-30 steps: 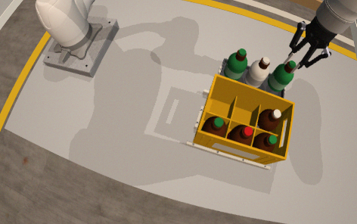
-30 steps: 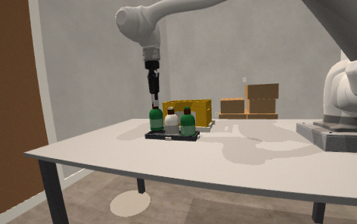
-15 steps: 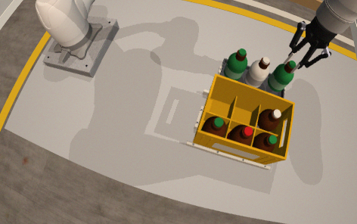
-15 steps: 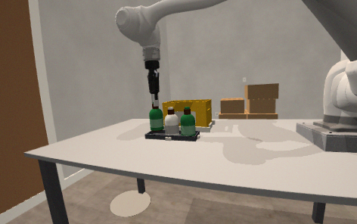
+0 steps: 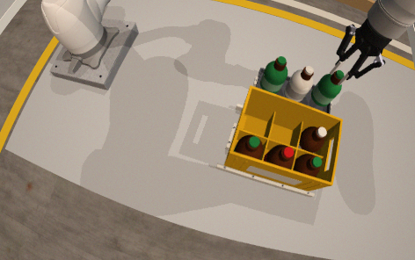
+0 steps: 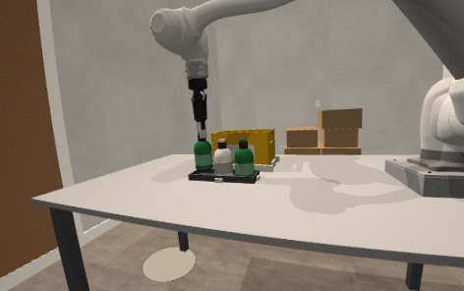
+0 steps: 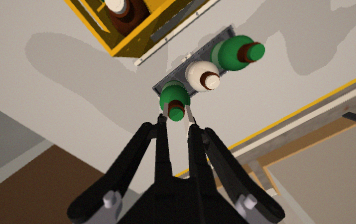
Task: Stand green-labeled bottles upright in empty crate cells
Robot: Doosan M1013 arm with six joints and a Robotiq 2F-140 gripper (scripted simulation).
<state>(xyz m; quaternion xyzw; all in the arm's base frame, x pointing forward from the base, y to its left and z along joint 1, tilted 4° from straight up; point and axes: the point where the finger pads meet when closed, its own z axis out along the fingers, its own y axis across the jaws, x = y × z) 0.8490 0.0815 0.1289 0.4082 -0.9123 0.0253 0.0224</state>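
Right now the white-labeled bottle is 120 mm below my hand and 90 mm behind it. From my hand the other things lie so: brown bottle: 180 mm to the right, 110 mm below, 20 mm behind; then yellow crate: 230 mm to the right, 120 mm below, 110 mm behind; then dark tray: 190 mm below, 90 mm behind.
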